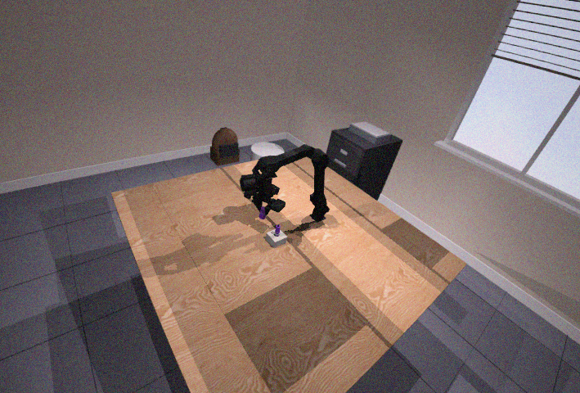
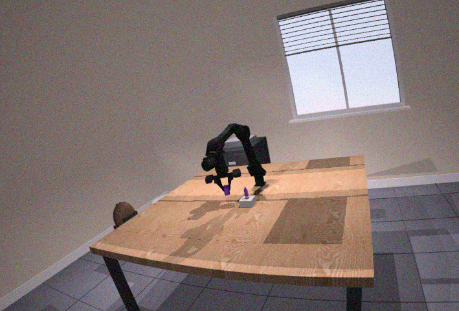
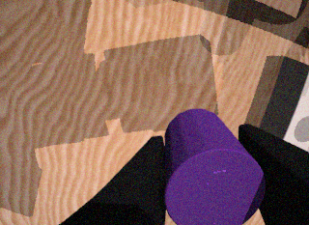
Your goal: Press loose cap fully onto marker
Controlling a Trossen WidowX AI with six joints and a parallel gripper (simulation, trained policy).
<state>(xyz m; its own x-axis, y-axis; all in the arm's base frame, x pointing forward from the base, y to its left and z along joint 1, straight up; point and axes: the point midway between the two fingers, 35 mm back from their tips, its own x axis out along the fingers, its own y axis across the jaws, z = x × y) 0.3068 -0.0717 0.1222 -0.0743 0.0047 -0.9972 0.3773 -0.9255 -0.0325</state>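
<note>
My gripper tip is now 1 cm past the grey holder block, 10 cm to the right of it and 7 cm above it. The rest, counted from my gripper tip: purple cap: 1 cm ahead, 1 cm above.
</note>
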